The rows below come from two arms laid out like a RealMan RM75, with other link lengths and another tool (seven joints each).
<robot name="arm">
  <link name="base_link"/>
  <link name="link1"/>
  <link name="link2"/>
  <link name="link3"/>
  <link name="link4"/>
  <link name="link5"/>
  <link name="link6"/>
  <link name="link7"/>
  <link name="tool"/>
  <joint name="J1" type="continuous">
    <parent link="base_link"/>
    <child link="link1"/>
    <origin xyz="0 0 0.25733" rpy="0 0 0"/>
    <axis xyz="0 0 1"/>
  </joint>
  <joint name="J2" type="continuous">
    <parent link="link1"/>
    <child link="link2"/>
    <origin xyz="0 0 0" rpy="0 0 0"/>
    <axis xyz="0 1 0"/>
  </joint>
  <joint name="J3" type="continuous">
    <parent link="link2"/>
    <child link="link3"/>
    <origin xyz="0 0 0.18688" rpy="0 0 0"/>
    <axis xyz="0 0 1"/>
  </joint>
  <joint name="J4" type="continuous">
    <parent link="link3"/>
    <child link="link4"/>
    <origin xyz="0 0 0" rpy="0 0 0"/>
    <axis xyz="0 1 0"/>
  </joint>
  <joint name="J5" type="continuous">
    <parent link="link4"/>
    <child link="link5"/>
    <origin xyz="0 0 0.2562" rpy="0 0 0"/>
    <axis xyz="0 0 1"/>
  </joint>
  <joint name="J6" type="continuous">
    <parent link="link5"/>
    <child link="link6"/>
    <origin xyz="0 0 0" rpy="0 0 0"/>
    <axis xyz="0 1 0"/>
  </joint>
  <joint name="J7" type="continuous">
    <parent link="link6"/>
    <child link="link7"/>
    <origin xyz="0 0 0.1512" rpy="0 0 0"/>
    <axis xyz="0 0 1"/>
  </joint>
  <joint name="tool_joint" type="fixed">
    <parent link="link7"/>
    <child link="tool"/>
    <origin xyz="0.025 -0.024 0.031" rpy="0 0.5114 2.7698"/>
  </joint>
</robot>
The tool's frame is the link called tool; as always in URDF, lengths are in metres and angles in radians. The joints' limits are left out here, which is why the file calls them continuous.
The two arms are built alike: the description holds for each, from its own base.
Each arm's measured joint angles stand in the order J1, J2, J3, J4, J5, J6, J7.
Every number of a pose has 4 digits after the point. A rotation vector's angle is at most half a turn.
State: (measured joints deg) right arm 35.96 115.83 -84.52 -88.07 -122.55 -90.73 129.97; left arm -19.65 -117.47 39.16 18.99 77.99 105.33 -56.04
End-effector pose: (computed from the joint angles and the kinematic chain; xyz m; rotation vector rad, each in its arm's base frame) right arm 0.0414 0.3556 0.0175 0.3362 -2.6898 -0.0570; left arm -0.2339 0.3116 0.0888 -0.8523 2.2486 0.1990
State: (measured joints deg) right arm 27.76 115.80 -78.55 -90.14 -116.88 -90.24 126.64; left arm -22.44 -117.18 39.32 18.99 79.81 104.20 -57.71
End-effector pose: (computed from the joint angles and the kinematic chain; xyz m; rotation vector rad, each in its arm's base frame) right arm 0.0705 0.3581 0.0438 0.2263 -2.5701 -0.1776; left arm -0.2218 0.3243 0.0830 -0.8447 2.2866 0.1394
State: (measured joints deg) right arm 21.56 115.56 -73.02 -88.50 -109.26 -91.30 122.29; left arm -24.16 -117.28 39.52 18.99 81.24 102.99 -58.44
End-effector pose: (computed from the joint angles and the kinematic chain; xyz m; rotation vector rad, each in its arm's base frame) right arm 0.1007 0.3541 0.0628 0.1256 -2.4413 -0.2354; left arm -0.2141 0.3320 0.0761 -0.8467 2.3153 0.1055
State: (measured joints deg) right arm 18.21 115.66 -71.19 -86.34 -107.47 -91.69 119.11; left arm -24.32 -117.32 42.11 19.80 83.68 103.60 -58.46
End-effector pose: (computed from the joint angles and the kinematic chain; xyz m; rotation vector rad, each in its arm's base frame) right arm 0.1266 0.3500 0.0656 0.0726 -2.4109 -0.2628; left arm -0.2070 0.3271 0.0633 -0.8253 2.3898 0.0290
